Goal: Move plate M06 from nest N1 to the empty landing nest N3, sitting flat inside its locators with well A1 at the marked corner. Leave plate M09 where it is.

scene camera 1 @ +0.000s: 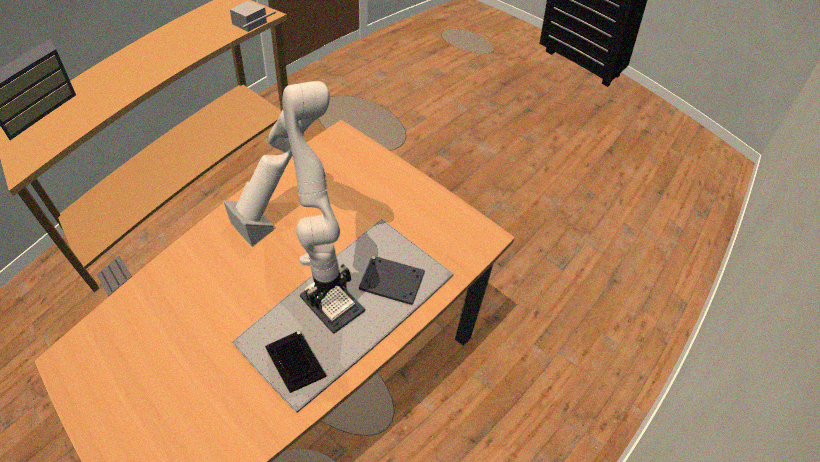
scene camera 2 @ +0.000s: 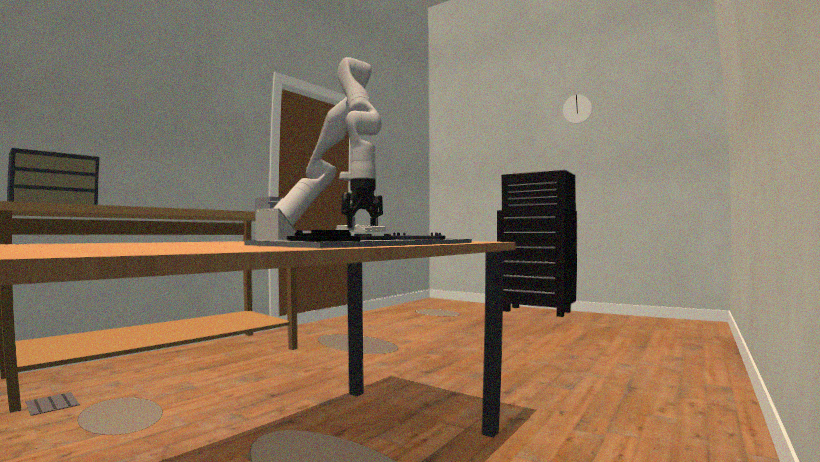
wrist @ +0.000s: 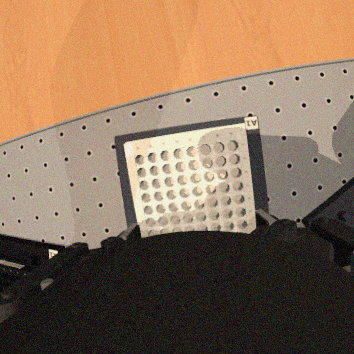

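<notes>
My gripper is shut on the white well plate, gripping its two opposite sides. The plate looks level, low over or in the dark middle nest. The nest's edges run about parallel to the plate's. Whether the plate touches the nest floor cannot be told. The nest's A1 tag is at the upper right corner in the wrist view. The plate's near part is hidden by the gripper, and its own lettering is unreadable. A black plate sits in another nest.
A dark nest without a plate lies on the other side of the middle nest, its corner also at the right of the wrist view. All nests lie on a grey perforated board on the wooden table. Nest numbers are not readable.
</notes>
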